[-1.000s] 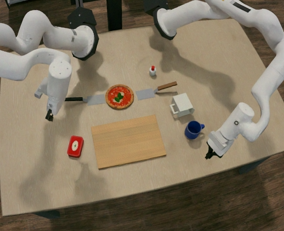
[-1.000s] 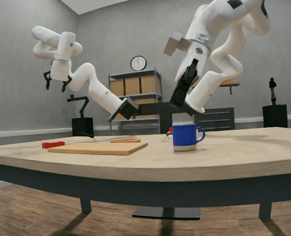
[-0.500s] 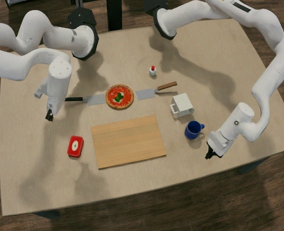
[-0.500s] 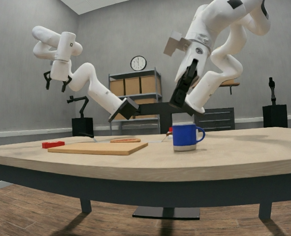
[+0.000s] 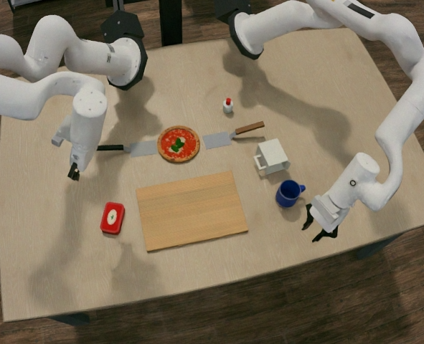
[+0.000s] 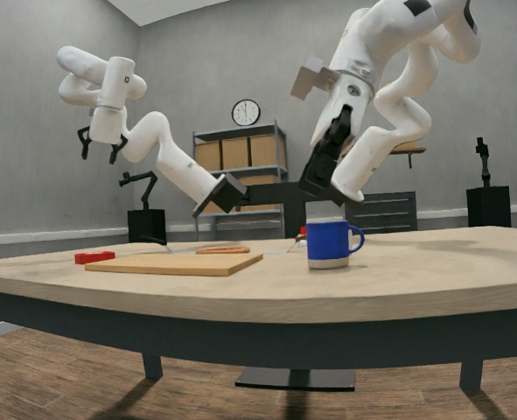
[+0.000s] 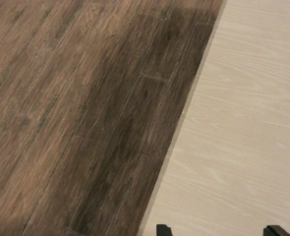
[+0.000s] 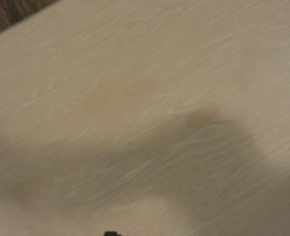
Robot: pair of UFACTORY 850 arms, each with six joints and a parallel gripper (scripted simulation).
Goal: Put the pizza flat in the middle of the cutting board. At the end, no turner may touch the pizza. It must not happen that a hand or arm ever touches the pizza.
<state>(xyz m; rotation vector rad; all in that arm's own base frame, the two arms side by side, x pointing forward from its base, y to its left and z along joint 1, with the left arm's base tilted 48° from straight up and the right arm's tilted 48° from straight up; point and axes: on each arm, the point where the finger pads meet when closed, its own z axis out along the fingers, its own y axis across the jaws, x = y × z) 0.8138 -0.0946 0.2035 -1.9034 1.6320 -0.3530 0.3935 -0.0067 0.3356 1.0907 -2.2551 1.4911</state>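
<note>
Now: left hand 490 mm past the brown-handled turner, 70 mm to the left of it and 130 mm above it. From my left hand the other things lie so: white mug: 350 mm behind, 20 mm to the left, 120 mm below; then pizza: 530 mm behind, 280 mm to the right, 150 mm below; then cutting board: 250 mm behind, 330 mm to the right, 140 mm below.
My right gripper is now 28 cm above the black-handled turner, 19 cm past it and 12 cm to the right of it. Also, from my right hand: pizza (34 cm to the left, 30 cm below, 15 cm behind); then cutting board (30 cm to the left, 30 cm below, 12 cm ahead); then brown-handled turner (56 cm to the left, 28 cm below, 12 cm behind).
</note>
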